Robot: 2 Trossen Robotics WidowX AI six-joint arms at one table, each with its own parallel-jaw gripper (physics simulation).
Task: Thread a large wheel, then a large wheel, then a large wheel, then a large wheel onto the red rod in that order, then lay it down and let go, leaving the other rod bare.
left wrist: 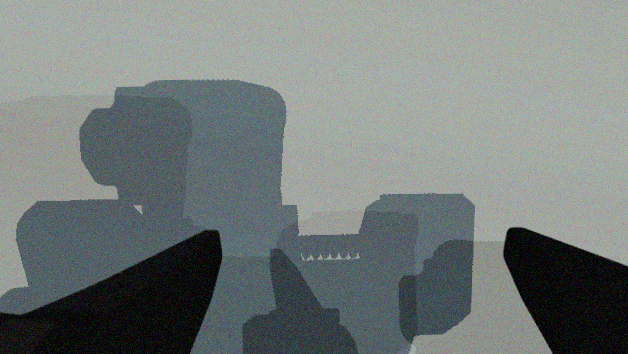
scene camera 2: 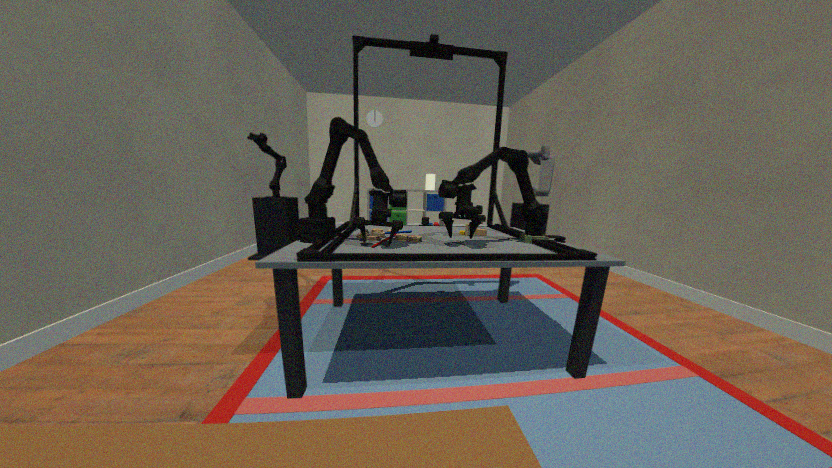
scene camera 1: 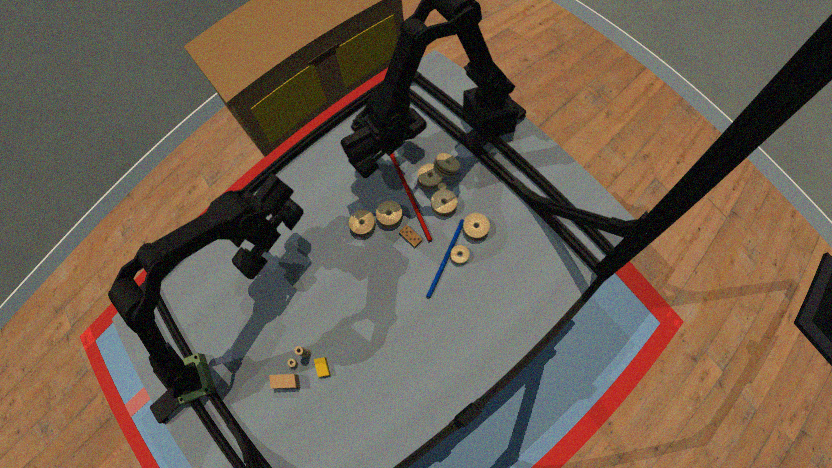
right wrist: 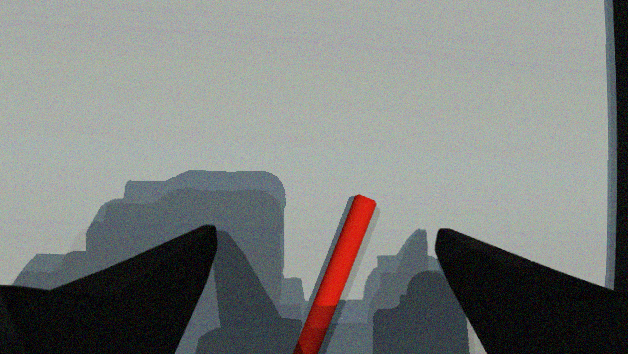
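Where they show: left gripper, fingertip midpoint: (left wrist: 362,243) (scene camera 2: 460,238) (scene camera 1: 277,244); right gripper, fingertip midpoint: (scene camera 2: 376,245) (scene camera 1: 385,150) (right wrist: 328,237); left arm's base, link origin: (scene camera 2: 533,234) (scene camera 1: 188,378); right arm's base, link origin: (scene camera 2: 317,218) (scene camera 1: 491,99).
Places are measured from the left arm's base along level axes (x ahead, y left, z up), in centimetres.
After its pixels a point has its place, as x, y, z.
Note:
The bare red rod (scene camera 1: 410,196) @(66.0, 18.9, -2.5) (right wrist: 340,265) @(66.6, 31.8, -2.5) lies on the table. My right gripper (scene camera 1: 390,146) @(65.9, 32.7, -2.8) (scene camera 2: 377,241) @(65.9, 32.7, -2.8) (right wrist: 328,237) @(65.9, 32.7, -2.8) is open and empty, low over the rod's far end, a finger on each side. Large wooden wheels lie flat: two (scene camera 1: 354,227) @(52.0, 17.0, -1.3) (scene camera 1: 382,218) @(58.3, 16.2, -1.3) left of the rod, two (scene camera 1: 437,204) @(70.3, 14.0, -1.3) (scene camera 1: 424,179) @(70.4, 20.8, -1.3) right of it, another (scene camera 1: 482,231) @(76.2, 4.2, -1.3) by the bare blue rod (scene camera 1: 445,259) @(66.5, 2.4, -2.5). A further wheel or small pile (scene camera 1: 446,168) @(75.5, 20.0, 1.0) lies in shadow. My left gripper (scene camera 1: 271,239) @(34.3, 20.7, -0.1) (scene camera 2: 461,235) @(34.3, 20.7, -0.1) (left wrist: 362,243) @(34.3, 20.7, -0.1) is open and empty above the table, away from the parts.
A smaller wheel (scene camera 1: 454,258) @(68.2, 1.7, -2.1) lies beside the blue rod. A brown block with holes (scene camera 1: 410,236) @(62.1, 10.3, -2.6) is near the red rod's end. A yellow block (scene camera 1: 321,367) @(33.1, -8.3, -1.9), an orange block (scene camera 1: 283,381) @(23.9, -8.4, -0.4) and two small cylinders (scene camera 1: 299,351) @(30.7, -4.0, 1.4) (scene camera 1: 292,363) @(26.9, -4.9, -3.0) lie lower left. Black rails line the table.

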